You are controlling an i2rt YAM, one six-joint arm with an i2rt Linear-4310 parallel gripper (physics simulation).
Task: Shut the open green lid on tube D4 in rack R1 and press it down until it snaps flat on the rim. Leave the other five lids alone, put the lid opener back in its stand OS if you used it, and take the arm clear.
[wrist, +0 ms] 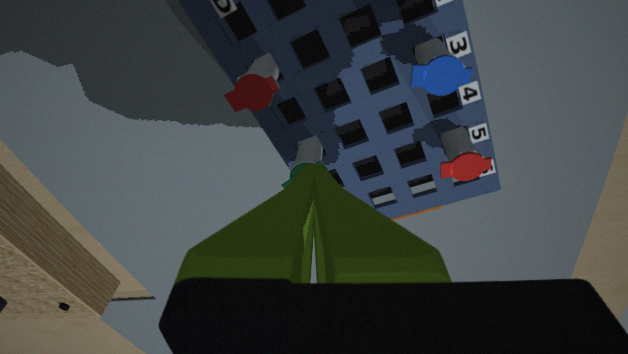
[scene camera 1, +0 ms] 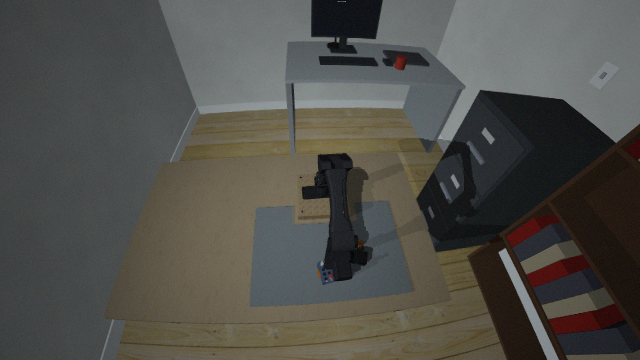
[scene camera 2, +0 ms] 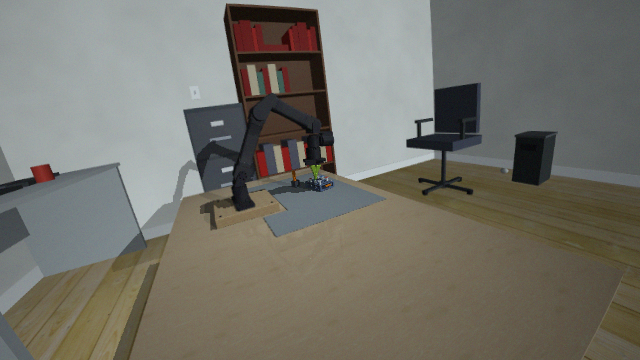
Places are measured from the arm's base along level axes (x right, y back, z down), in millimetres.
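Pixels of known places: gripper, fingertip midpoint: (wrist: 314,178) (scene camera 1: 331,261) (scene camera 2: 315,179); arm's base at its link origin: (scene camera 1: 322,192) (scene camera 2: 242,202).
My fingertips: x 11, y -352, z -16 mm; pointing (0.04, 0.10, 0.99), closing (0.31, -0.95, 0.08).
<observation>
Ahead of a thing's pixels: the offset from my fingertips to its top centre. "spot": to the spot under its first point. Level surfaces: height alone.
Blue rack R1 @[dx -11, dy -25, dz -3 mm] (scene camera 1: 326,280) (wrist: 375,125) stands on the mat. In the wrist view, the green lid (wrist: 300,173) lies across the mouth of tube D4 @[spot: dx -6, dy +1, dz +11 mm] (wrist: 310,149) and is partly hidden by my fingertips; I cannot tell whether it is snapped flat. My gripper (scene camera 2: 315,178) (wrist: 314,178) is shut and empty, pointing down with its green fingertips at the lid, seemingly touching it. A red lid @[dx -39, dy +9, dz +0 mm] (wrist: 255,92), a blue lid @[dx -29, dy -51, dz +0 mm] (wrist: 444,75) and another red lid @[dx +9, dy -57, dz +0 mm] (wrist: 469,166) sit on other tubes. The orange lid opener @[dx -130, dy +57, dz -36 mm] (scene camera 1: 360,244) (scene camera 2: 294,176) stands upright in its dark stand (scene camera 2: 295,184) beside the rack.
The grey-blue mat @[dz +49 mm] (scene camera 1: 285,250) (scene camera 2: 320,207) lies on the tan table @[dz +52 mm] (scene camera 1: 200,225) (scene camera 2: 350,280). The arm's wooden base block (scene camera 1: 310,218) (scene camera 2: 247,213) (wrist: 55,260) stands at the mat's edge. A filing cabinet (scene camera 1: 500,150) and bookshelf stand beyond the table.
</observation>
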